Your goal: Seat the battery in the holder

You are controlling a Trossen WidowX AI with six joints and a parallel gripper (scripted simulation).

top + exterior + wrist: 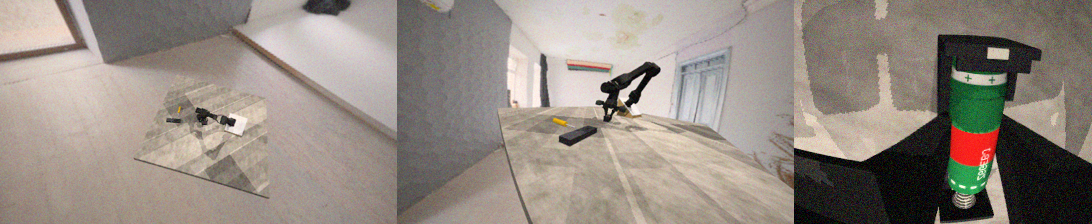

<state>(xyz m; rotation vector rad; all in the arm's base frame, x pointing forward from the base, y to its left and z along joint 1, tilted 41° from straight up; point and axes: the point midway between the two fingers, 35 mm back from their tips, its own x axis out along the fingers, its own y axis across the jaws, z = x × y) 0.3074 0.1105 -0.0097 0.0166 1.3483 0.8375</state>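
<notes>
Right now my gripper tip is 1 cm below the battery. Round my gripper tip: black rectangular block (29 cm ahead, 15 cm to the left); yellow screwdriver (30 cm ahead, 2 cm to the left).
</notes>
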